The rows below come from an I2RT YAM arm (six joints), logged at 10 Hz.
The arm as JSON. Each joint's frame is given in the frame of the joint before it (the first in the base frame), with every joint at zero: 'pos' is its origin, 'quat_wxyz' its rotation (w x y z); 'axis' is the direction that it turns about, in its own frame. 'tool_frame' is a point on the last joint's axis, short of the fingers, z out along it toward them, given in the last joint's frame.
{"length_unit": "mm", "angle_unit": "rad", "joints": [
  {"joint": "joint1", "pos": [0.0, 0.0, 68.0], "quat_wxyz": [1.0, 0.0, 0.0, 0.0], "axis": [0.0, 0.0, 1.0]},
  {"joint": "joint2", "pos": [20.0, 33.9, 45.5], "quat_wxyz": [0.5, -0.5, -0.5, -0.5], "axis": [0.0, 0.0, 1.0]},
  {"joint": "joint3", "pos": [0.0, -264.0, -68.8], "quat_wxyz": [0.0, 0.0, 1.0, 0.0], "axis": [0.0, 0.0, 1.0]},
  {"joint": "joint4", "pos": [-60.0, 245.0, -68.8], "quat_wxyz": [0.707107, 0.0, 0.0, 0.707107], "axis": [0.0, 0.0, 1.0]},
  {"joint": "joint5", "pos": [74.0, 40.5, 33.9], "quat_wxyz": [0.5, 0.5, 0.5, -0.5], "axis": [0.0, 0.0, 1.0]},
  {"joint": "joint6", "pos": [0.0, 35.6, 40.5], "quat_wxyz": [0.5, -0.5, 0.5, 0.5], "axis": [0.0, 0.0, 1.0]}
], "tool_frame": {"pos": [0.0, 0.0, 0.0], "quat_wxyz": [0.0, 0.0, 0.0, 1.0]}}
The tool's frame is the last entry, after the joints.
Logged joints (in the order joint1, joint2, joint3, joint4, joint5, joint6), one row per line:
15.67, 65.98, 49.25, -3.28, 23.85, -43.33
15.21, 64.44, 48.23, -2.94, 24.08, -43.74
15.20, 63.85, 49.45, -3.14, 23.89, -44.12
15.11, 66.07, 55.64, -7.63, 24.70, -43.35
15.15, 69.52, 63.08, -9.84, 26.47, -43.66
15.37, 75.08, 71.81, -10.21, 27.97, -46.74
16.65, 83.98, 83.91, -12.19, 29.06, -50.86
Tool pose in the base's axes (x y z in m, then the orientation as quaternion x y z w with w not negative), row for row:
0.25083, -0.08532, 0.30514, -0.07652, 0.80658, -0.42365, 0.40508
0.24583, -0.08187, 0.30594, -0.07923, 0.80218, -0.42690, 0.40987
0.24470, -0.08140, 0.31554, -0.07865, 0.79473, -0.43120, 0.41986
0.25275, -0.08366, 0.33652, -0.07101, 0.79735, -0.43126, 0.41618
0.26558, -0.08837, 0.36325, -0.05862, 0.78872, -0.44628, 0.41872
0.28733, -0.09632, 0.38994, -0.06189, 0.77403, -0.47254, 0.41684
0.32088, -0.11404, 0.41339, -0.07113, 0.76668, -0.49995, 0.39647
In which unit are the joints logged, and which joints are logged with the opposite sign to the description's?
The joints are logged in degrees. Opposite sign: joint1.
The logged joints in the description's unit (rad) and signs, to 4 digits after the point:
-0.2735, 1.1516, 0.8596, -0.0572, 0.4163, -0.7563
-0.2655, 1.1247, 0.8418, -0.0513, 0.4203, -0.7634
-0.2653, 1.1144, 0.8631, -0.0548, 0.4170, -0.7700
-0.2637, 1.1531, 0.9711, -0.1332, 0.4311, -0.7566
-0.2644, 1.2134, 1.1010, -0.1717, 0.4620, -0.7620
-0.2683, 1.3104, 1.2533, -0.1782, 0.4882, -0.8158
-0.2906, 1.4657, 1.4645, -0.2128, 0.5072, -0.8877

